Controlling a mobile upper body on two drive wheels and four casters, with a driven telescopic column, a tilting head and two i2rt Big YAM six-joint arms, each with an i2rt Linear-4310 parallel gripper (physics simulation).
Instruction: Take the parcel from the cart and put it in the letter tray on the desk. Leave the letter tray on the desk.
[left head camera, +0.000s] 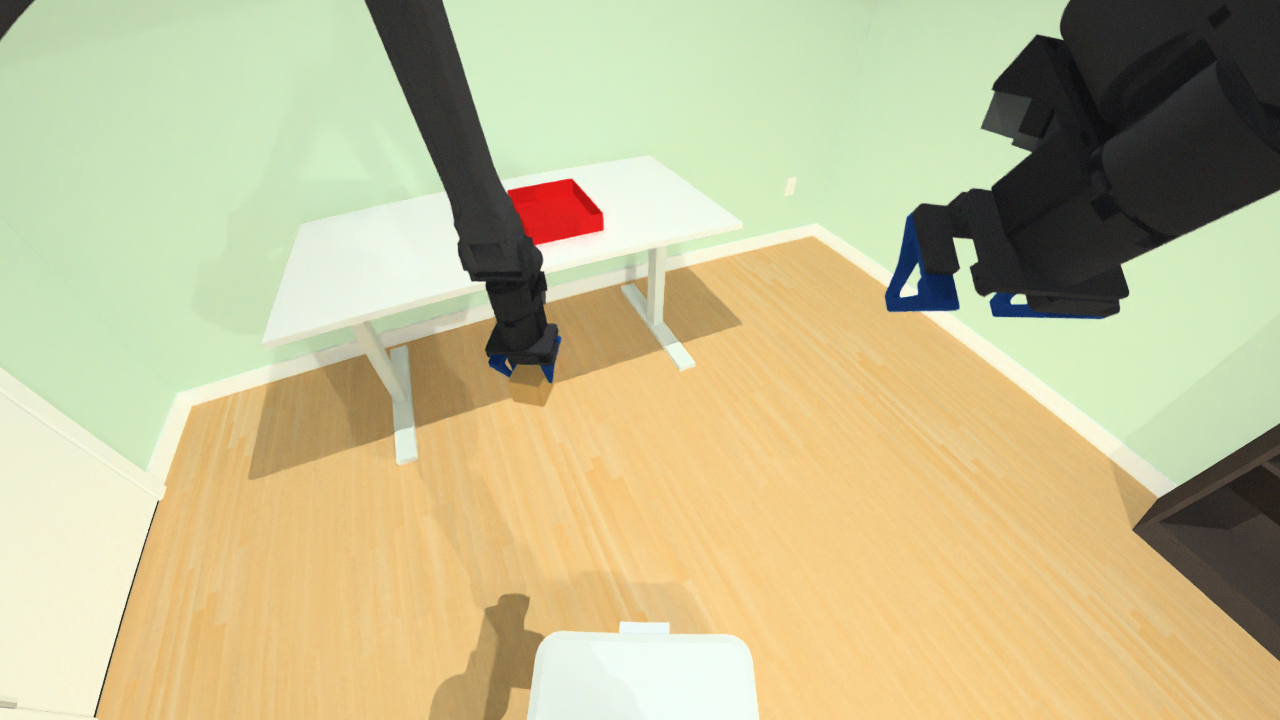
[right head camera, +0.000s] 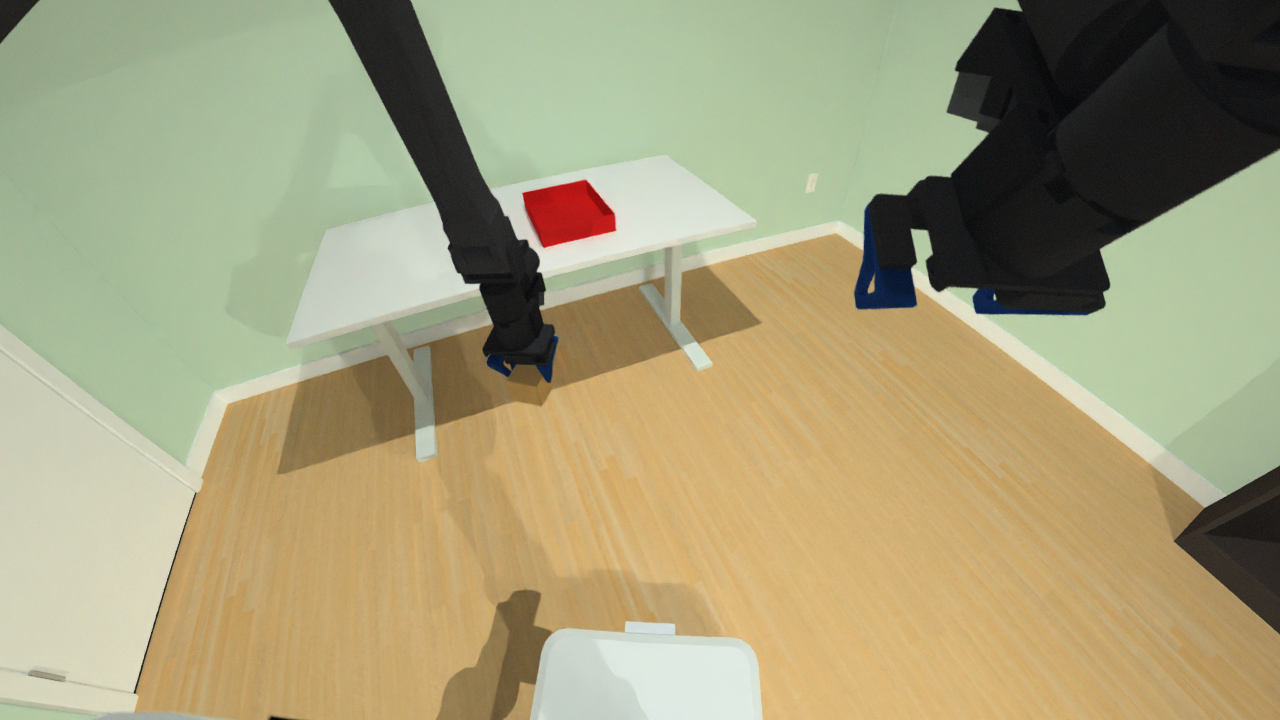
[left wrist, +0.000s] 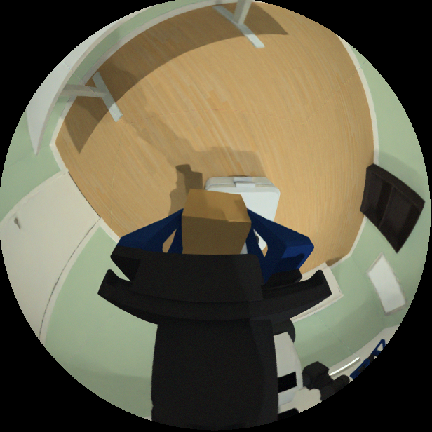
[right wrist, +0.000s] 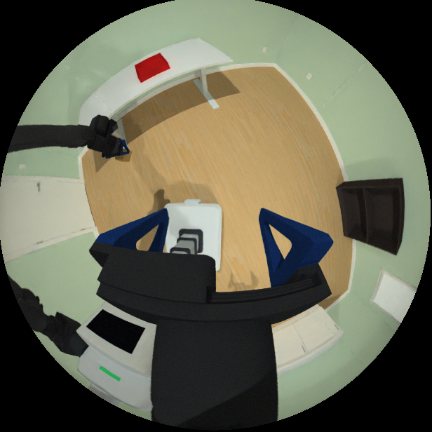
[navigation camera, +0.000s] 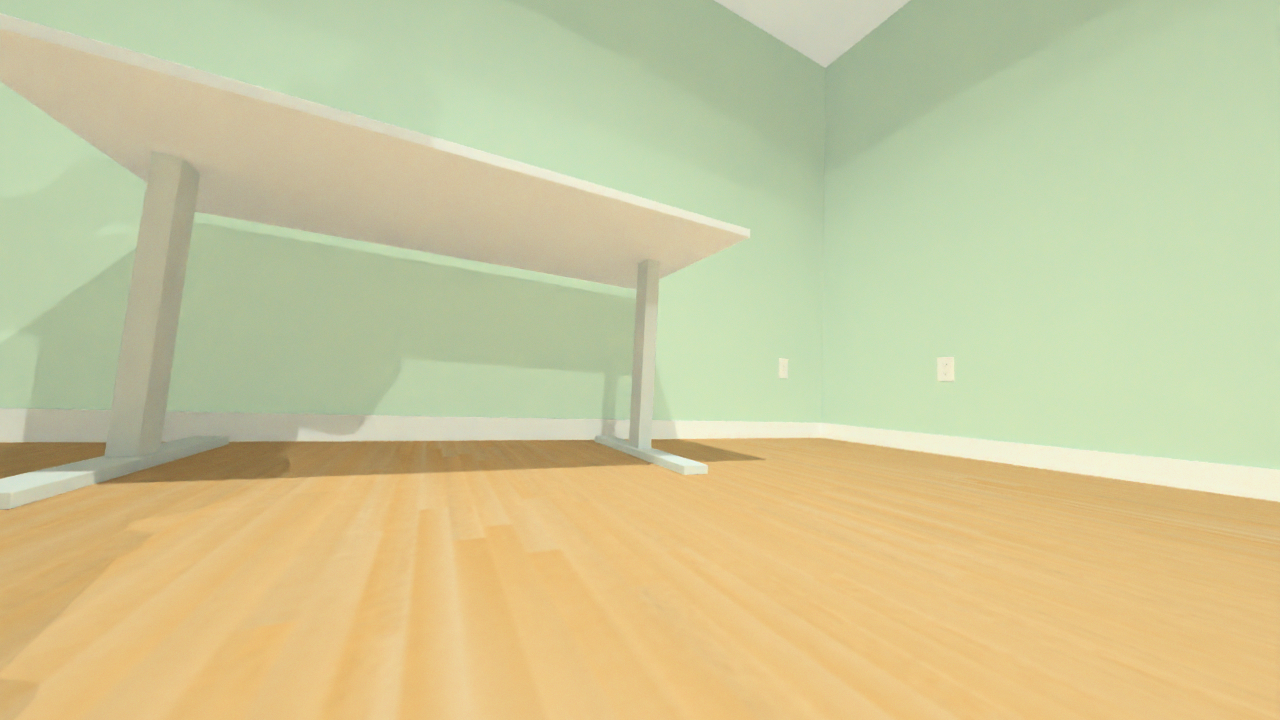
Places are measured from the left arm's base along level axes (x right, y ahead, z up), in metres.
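Where they show: left gripper, fingertip midpoint: (left head camera: 534, 380) (right head camera: 533, 379); right gripper, fingertip midpoint: (left head camera: 941, 306) (right head camera: 917, 303).
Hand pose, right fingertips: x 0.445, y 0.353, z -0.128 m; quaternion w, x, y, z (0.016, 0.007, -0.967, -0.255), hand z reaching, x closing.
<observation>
After its pixels a point has its place.
The brown box-shaped parcel (left head camera: 530, 389) {x 0.028, y 0.541, z -0.454 m} (left wrist: 215, 222) (right wrist: 123, 157) is held between the blue fingers of my left gripper (left head camera: 526, 367) {x 0.024, y 0.578, z -0.472 m} (right head camera: 522, 367) {x 0.024, y 0.578, z -0.472 m}, in front of the desk. The red open letter tray (left head camera: 556, 213) {x -0.116, y 1.540, z -0.633 m} (right head camera: 569, 214) {x -0.119, y 1.544, z -0.633 m} (right wrist: 152, 68) lies on the white desk (left head camera: 358, 268) {x -0.706, y 1.187, z -0.636 m} (right head camera: 375, 268) {x -0.728, y 1.208, z -0.636 m} (right wrist: 112, 90) (navigation camera: 402, 161) {x -0.302, y 1.186, z -0.661 m}, behind my left arm in the left head camera. In the picture the parcel is lower than the desk top's front edge. My right gripper (left head camera: 962, 306) {x 0.445, y 0.353, z -0.128 m} (right head camera: 935, 302) {x 0.445, y 0.353, z -0.128 m} (right wrist: 213, 212) is wide open and empty, at the right of the head views. The cart does not show.
The desk stands against the green wall on two legs with long feet. My white base (left head camera: 644, 680) {x 0.226, y 0.216, z -1.096 m} (right head camera: 648, 680) {x 0.228, y 0.217, z -1.096 m} shows at the bottom of the head views. A dark shelf unit (left head camera: 1172, 510) {x 2.142, y 0.618, z -1.178 m} (right wrist: 345, 215) stands at the right. A pale door (left head camera: 62, 555) {x -1.567, y 0.347, z -1.086 m} (right head camera: 80, 537) {x -1.555, y 0.324, z -0.998 m} is at the left.
</observation>
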